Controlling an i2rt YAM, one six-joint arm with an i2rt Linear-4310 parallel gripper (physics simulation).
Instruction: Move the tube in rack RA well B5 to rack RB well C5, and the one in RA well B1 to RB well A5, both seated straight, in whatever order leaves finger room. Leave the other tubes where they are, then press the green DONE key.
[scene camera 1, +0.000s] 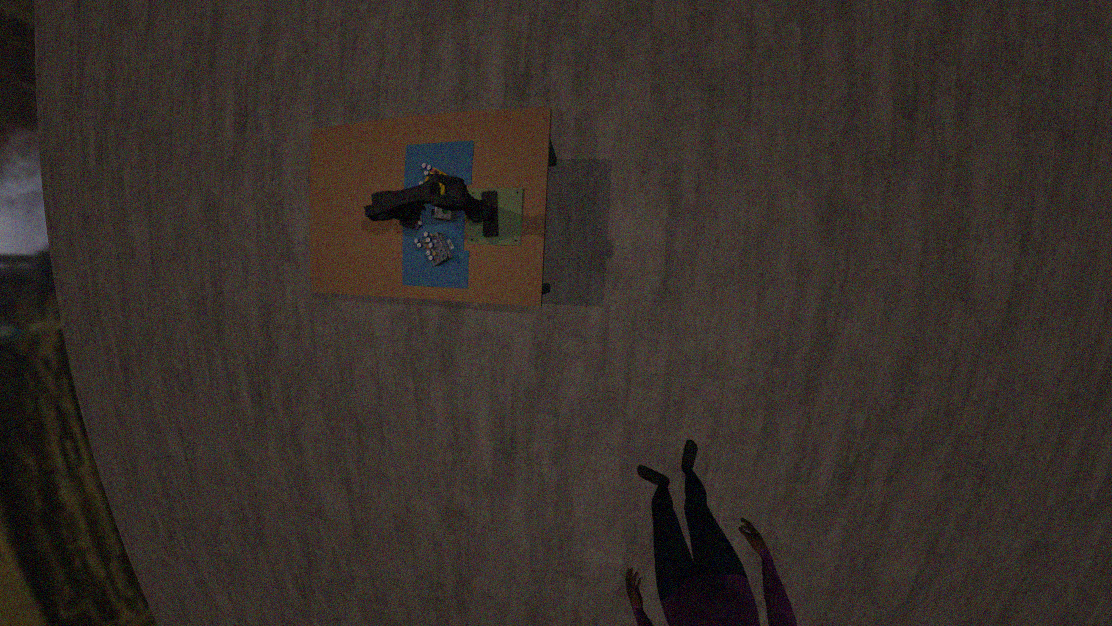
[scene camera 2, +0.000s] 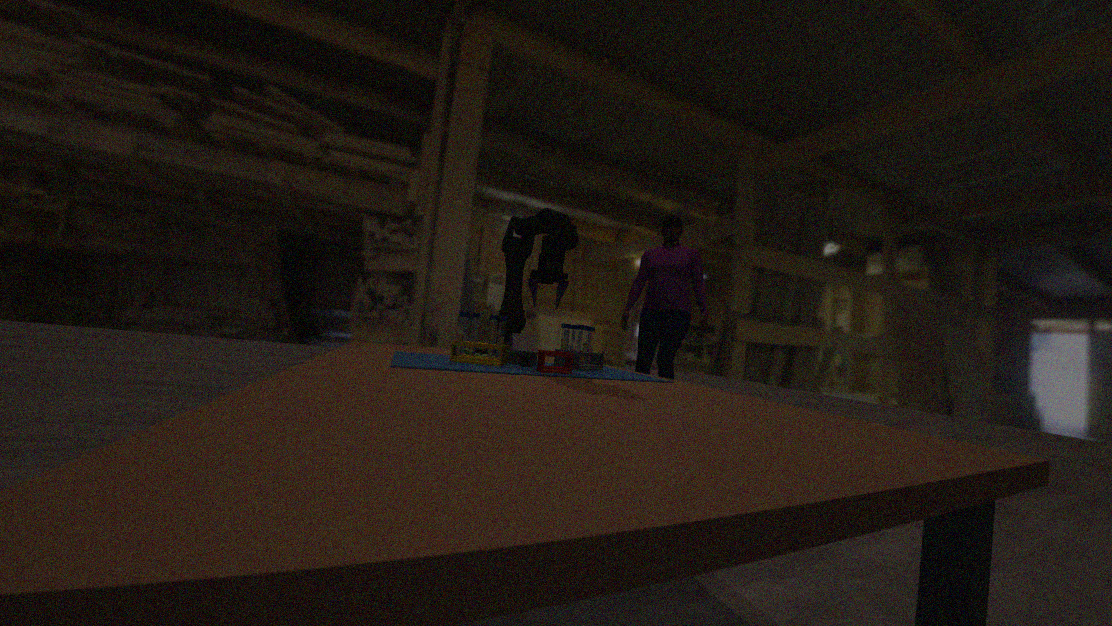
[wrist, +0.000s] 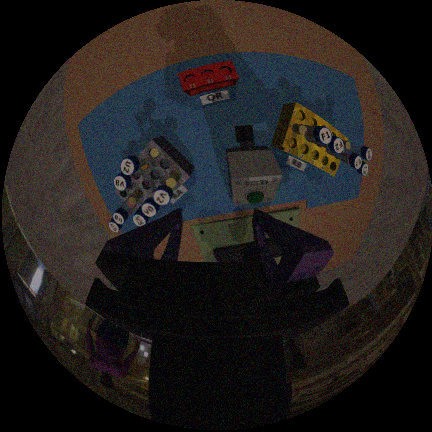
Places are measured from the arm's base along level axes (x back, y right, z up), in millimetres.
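Where they show: gripper, fingertip midpoint: (scene camera 1: 423, 217) (scene camera 2: 545, 307) (wrist: 217, 214); arm's base, origin of the base link: (scene camera 1: 490, 214) (wrist: 253, 250).
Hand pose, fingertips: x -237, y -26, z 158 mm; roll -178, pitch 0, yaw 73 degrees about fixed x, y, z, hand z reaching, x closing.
Note:
Each offset is from my fingertips to the top centre of the thing. "*": to the spot under its first point. Level surfaces: height alone.
The grey rack RA {dx -17, dy -118, dz -114 mm} (wrist: 162, 145) stands at the left in the wrist view, holding several tubes with blue-rimmed white lettered caps. The yellow rack RB {dx -16, dy +178, dz -114 mm} (wrist: 281, 127) (scene camera 2: 477, 360) stands at the right in the wrist view and also holds several capped tubes. Which wells all the tubes sit in is hard to read. The grey box {dx +26, dy +49, dz -80 mm} (wrist: 254, 170) between the racks carries the green DONE key {dx +48, dy +45, dz -89 mm} (wrist: 255, 197). My gripper (wrist: 217, 214) (scene camera 2: 549, 304) is open and empty, high above the mat between the racks. In scene camera 1, the arm covers part of the mat.
The red rack (wrist: 209, 77) (scene camera 2: 555, 360), labelled QR, stands beyond the grey box. A small black block {* dx -43, dy +56, dz -138 mm} (wrist: 244, 133) is beside that box. The blue mat {dz -164 mm} (wrist: 320, 75) (scene camera 1: 435, 277) lies on the orange table {dz -167 mm} (scene camera 1: 350, 264). The green base plate (scene camera 1: 509, 225) is under the arm's base. A person (scene camera 2: 670, 287) stands away from the table.

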